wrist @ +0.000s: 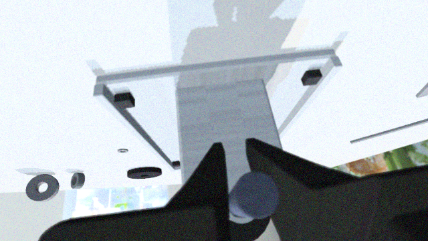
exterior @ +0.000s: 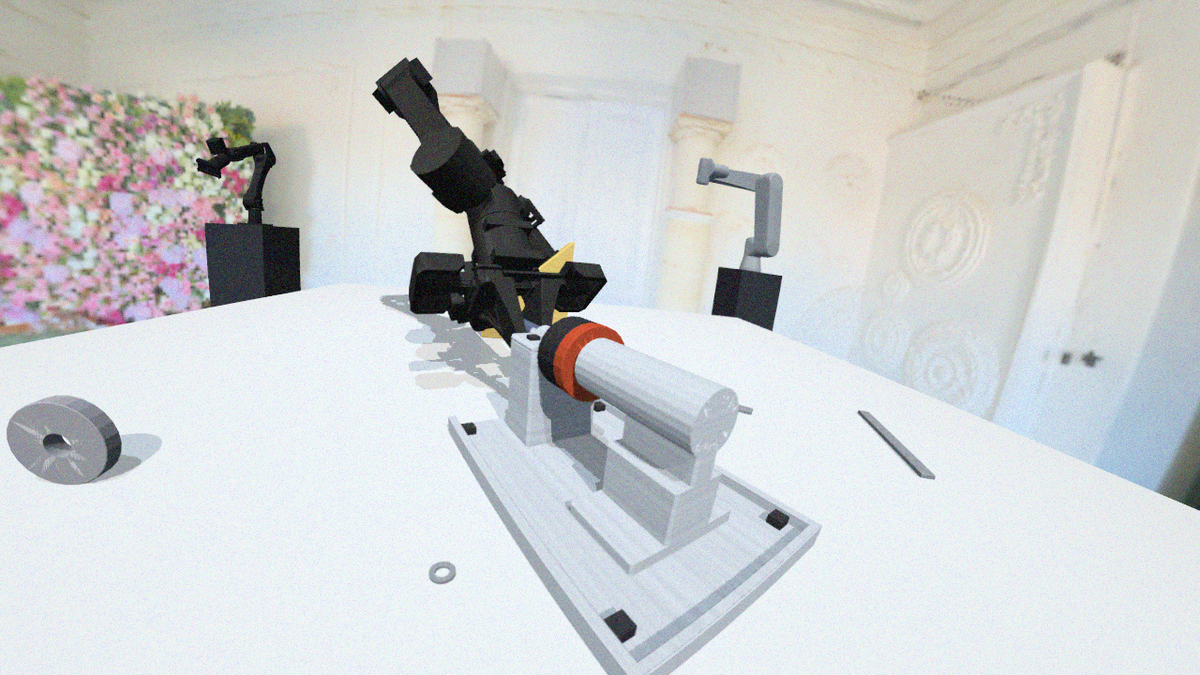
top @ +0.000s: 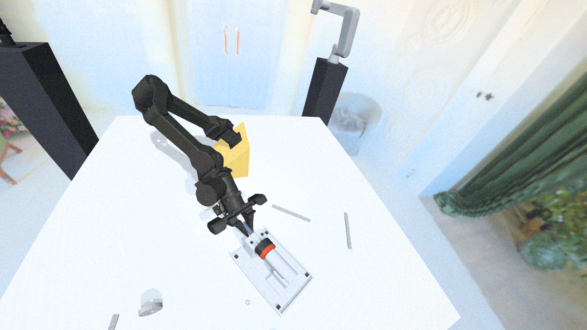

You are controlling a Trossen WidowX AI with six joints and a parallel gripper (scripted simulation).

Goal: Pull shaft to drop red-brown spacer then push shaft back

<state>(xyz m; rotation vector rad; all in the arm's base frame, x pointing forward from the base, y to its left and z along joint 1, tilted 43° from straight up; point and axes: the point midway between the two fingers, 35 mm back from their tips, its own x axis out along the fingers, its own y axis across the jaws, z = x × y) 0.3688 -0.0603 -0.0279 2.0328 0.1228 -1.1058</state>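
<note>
Now: gripper tip 50 mm short of the blue-grey shaft, 30 mm below it and 20 mm to the right of it. Round my gripper tip: grey disc (280 mm to the right, 130 mm ahead, 30 mm below); black spacer (60 mm ahead, 30 mm to the left, 20 mm above); red-brown spacer (70 mm ahead, 30 mm to the left, 20 mm above).
</note>
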